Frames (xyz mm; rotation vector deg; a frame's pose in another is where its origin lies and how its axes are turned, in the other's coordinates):
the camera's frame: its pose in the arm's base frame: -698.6 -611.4 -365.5 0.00 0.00 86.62
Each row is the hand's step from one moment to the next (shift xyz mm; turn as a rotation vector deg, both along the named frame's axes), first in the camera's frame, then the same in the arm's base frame.
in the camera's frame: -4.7 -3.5 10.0 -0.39 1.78 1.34
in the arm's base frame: 3.2 -4.9 10.0 -1.80 -0.28 1.34
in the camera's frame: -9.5 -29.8 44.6 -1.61 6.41 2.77
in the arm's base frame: 29.2 -11.2 44.6 -6.49 -1.23 2.77
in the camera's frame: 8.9 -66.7 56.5 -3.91 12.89 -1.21
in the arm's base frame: 67.1 5.0 56.5 -13.10 -3.14 -1.21
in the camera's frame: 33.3 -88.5 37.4 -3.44 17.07 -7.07
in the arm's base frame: 90.3 28.0 37.4 -17.24 -2.43 -7.07
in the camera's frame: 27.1 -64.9 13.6 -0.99 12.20 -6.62
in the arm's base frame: 66.4 23.2 13.6 -12.24 -0.27 -6.62
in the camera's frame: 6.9 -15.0 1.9 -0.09 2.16 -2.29
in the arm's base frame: 15.4 6.0 1.9 -2.16 0.04 -2.29
